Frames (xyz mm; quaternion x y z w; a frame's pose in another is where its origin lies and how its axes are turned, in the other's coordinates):
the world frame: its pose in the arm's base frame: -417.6 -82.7 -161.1 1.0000 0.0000 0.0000 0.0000
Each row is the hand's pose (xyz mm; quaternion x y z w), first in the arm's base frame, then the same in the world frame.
Working: the arm's base frame: its pose in the world frame: 417.6 -82.7 -161.1 1.0000 0.0000 0.0000 0.0000

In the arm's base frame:
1: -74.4 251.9 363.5 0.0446 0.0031 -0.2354 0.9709
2: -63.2 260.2 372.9 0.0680 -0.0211 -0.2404 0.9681
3: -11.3 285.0 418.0 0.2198 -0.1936 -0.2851 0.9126
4: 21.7 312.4 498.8 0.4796 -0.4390 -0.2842 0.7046
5: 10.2 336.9 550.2 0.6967 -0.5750 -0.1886 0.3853
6: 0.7 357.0 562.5 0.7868 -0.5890 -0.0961 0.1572
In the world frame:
1: 343.2 -334.6 -524.6 -0.9709 -0.2354 -0.0031 0.0446
2: 354.4 -342.9 -534.0 -0.9681 -0.2404 0.0211 0.0680
3: 406.3 -367.7 -579.1 -0.9126 -0.2851 0.1936 0.2198
4: 439.3 -395.1 -659.9 -0.7046 -0.2842 0.4390 0.4796
5: 427.8 -419.6 -711.3 -0.3853 -0.1886 0.5750 0.6967
6: 418.3 -439.7 -723.6 -0.1572 -0.0961 0.5890 0.7868

